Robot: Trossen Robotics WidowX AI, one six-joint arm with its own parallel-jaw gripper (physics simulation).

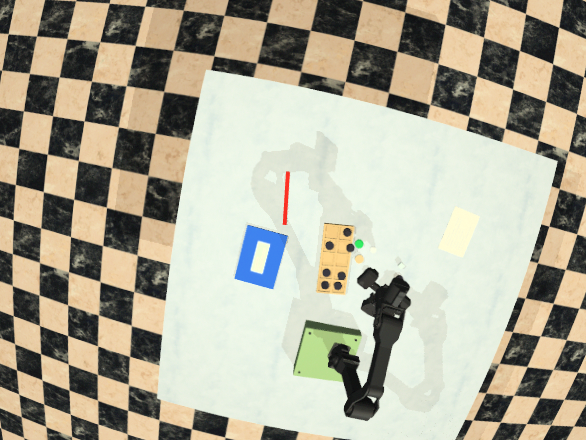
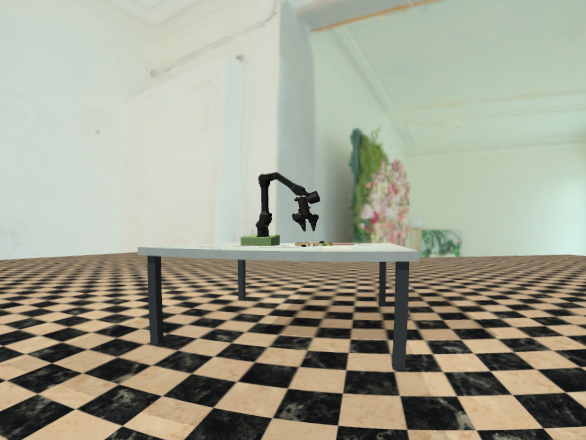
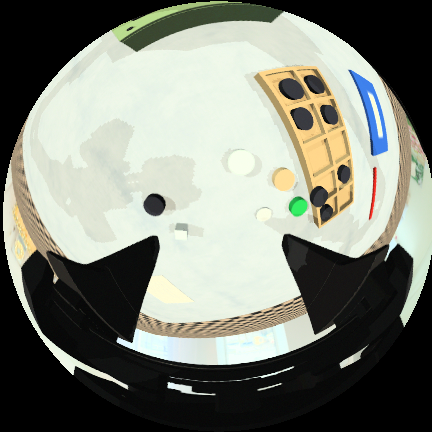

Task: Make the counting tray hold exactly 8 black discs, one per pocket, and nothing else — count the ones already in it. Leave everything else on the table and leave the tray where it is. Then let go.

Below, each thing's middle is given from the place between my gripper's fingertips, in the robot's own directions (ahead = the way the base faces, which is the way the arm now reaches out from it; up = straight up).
Labels:
The tan counting tray [image 1: 338, 259] lies 2 cm behind my hand, 16 cm to the left of it and 8 cm below it.

